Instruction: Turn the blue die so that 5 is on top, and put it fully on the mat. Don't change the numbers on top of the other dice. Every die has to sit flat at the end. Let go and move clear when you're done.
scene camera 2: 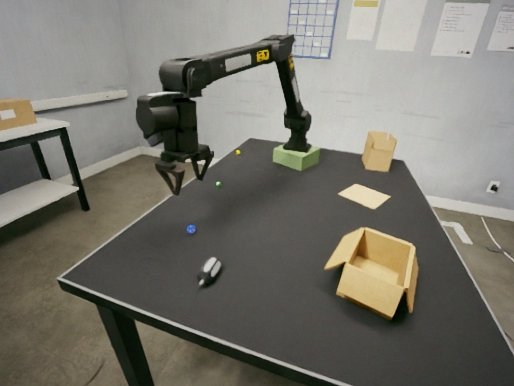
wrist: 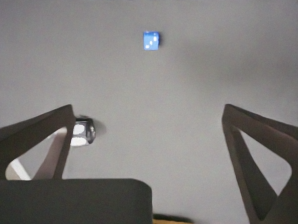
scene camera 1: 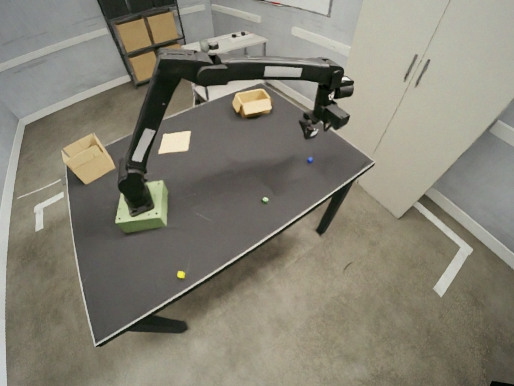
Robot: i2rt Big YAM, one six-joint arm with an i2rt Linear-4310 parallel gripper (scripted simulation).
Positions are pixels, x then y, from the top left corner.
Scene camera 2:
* gripper: 188,187
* cardboard box: 379,158
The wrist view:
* gripper: 148,112
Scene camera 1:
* cardboard box: 92,163
